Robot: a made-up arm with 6 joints. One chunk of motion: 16 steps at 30 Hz.
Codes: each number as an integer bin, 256 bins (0 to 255) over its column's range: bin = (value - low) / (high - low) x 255, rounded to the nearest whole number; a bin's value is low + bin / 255 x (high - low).
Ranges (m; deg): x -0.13..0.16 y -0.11..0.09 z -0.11..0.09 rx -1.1..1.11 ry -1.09..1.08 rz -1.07..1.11
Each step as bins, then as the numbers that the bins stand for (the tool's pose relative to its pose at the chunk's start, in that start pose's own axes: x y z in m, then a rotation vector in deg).
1 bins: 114 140 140 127 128 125
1 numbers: -0.0004 -0.0002 -0.0002 0.00 0.00 0.00
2 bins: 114 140 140 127 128 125
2 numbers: -0.0004 -0.0002 -0.0002 0.00 0.00 0.00
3 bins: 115 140 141 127 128 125
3 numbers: 0.0008 -0.0002 0.0006 0.00 0.00 0.00
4 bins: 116 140 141 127 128 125
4 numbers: 0.0019 -0.0002 0.0006 0.00 0.00 0.00
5 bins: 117 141 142 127 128 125
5 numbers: 0.0031 0.0006 0.0014 0.00 0.00 0.00
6 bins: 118 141 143 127 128 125
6 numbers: 0.0042 0.0006 0.0022 0.00 0.00 0.00
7 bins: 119 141 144 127 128 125
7 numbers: 0.0053 0.0006 0.0029 0.00 0.00 0.00
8 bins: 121 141 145 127 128 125
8 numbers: 0.0076 0.0006 0.0037 0.00 0.00 0.00
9 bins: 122 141 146 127 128 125
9 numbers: 0.0087 0.0006 0.0045 0.00 0.00 0.00
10 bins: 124 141 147 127 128 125
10 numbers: 0.0110 0.0006 0.0053 0.00 0.00 0.00
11 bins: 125 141 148 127 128 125
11 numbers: 0.0122 0.0006 0.0061 0.00 0.00 0.00
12 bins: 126 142 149 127 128 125
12 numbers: 0.0133 0.0014 0.0069 0.00 0.00 0.00
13 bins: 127 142 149 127 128 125
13 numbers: 0.0144 0.0014 0.0069 0.00 0.00 0.00
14 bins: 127 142 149 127 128 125
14 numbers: 0.0144 0.0014 0.0069 0.00 0.00 0.00
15 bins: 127 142 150 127 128 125
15 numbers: 0.0144 0.0014 0.0076 0.00 0.00 0.00
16 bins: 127 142 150 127 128 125
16 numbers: 0.0144 0.0014 0.0076 0.00 0.00 0.00
